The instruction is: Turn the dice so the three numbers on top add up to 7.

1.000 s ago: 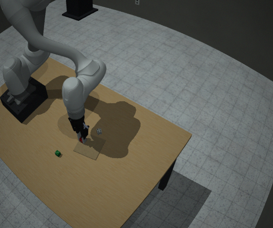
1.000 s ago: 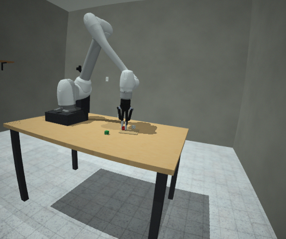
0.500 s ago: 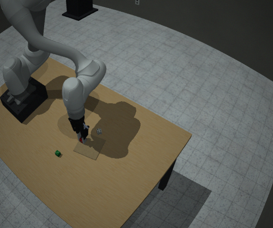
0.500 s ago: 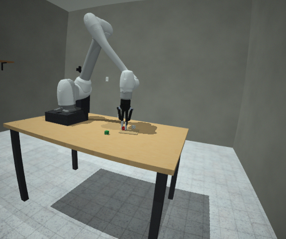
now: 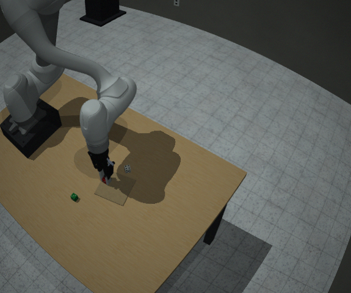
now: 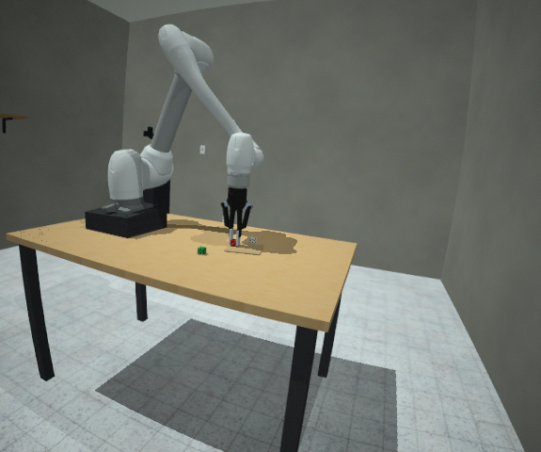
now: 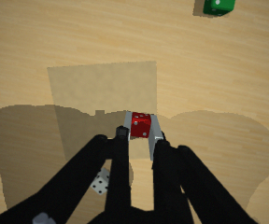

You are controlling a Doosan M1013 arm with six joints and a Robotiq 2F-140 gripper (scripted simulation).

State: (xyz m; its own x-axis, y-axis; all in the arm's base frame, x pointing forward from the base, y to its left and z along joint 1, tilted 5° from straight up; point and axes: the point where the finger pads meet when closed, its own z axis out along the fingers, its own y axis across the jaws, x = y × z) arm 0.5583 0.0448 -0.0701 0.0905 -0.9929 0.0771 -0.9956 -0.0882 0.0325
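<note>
Now: the red die 3 cm below my hand. The rest, counted from my hand: white die (3 cm ahead, 11 cm to the left, 3 cm below); tan mat (5 cm ahead, 4 cm below); green die (5 cm behind, 16 cm to the right, 3 cm below).
</note>
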